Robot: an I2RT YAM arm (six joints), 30 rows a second.
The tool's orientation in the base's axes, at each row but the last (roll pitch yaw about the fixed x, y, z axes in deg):
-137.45 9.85 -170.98
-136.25 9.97 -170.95
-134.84 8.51 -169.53
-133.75 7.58 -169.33
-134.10 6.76 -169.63
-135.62 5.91 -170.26
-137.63 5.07 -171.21
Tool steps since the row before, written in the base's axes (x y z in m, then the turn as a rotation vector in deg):
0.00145 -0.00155 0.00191 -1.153 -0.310 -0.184
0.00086 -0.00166 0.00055 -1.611 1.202 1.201
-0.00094 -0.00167 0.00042 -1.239 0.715 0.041
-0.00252 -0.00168 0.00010 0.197 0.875 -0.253
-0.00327 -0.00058 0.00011 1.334 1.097 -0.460
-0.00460 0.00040 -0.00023 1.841 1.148 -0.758
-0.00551 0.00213 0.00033 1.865 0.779 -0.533
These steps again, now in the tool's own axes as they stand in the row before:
-0.00150 -0.00243 -0.00005 1.201 -0.107 0.069
-0.00067 -0.00159 0.00091 1.173 0.055 -2.026
0.00115 -0.00146 0.00062 1.070 0.512 -0.800
0.00275 -0.00116 0.00053 -0.319 0.784 -0.389
0.00328 -0.00035 -0.00036 -1.445 1.039 -0.161
0.00447 0.00068 -0.00099 -1.920 1.258 0.113
0.00507 0.00165 -0.00256 -1.907 0.833 0.194

